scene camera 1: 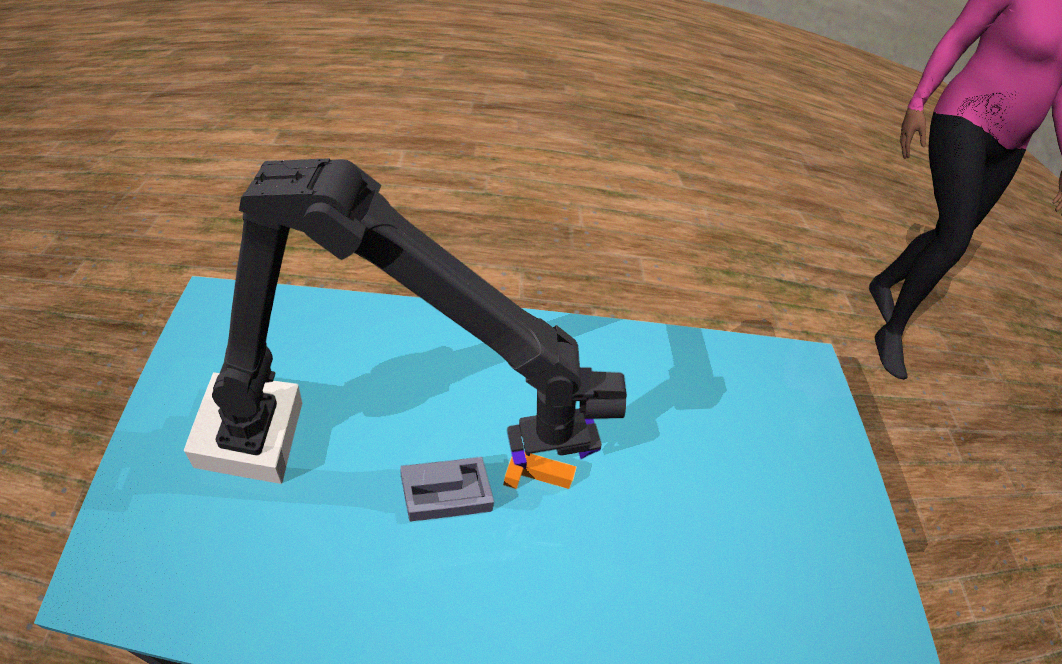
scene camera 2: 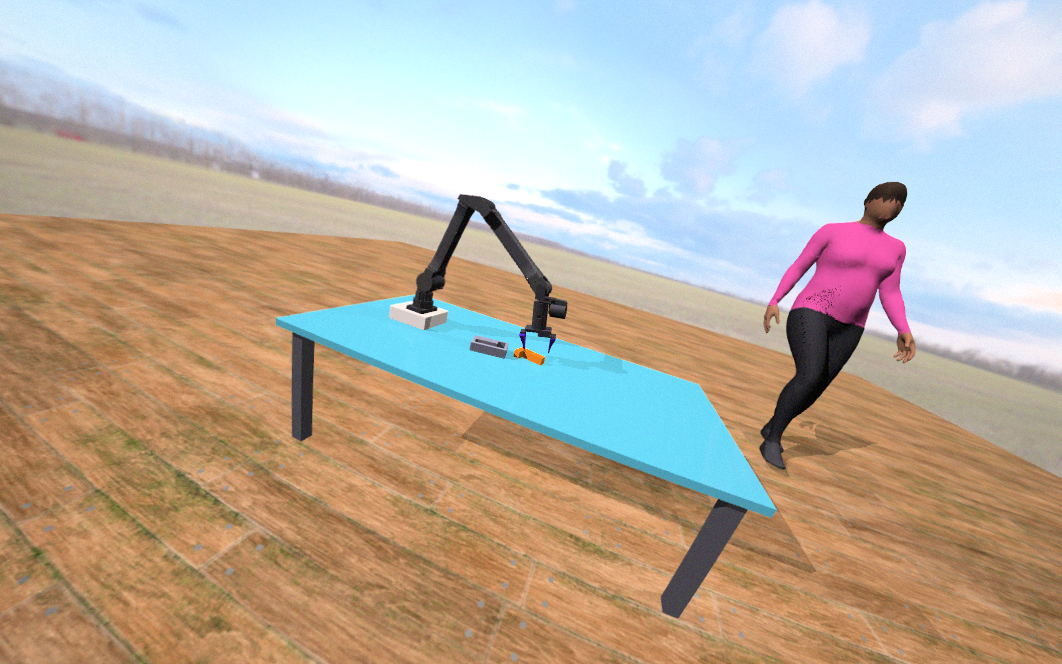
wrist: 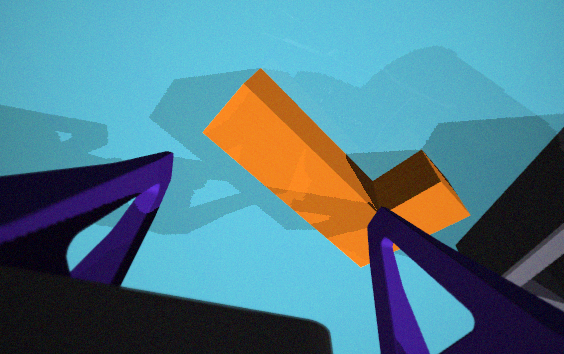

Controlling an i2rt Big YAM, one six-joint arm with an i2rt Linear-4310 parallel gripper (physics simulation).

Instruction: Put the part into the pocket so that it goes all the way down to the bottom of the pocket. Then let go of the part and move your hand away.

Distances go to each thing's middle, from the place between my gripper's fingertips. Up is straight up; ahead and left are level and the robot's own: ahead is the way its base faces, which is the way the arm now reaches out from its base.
Now: the orange L-shaped block point(scene camera 1: 539, 468) 2 cm behind my hand, 1 cm to the right of it and 2 cm below it. The rest, counted from my hand: grey pocket block point(scene camera 1: 443, 489) 17 cm behind, 7 cm to the right, 2 cm below.
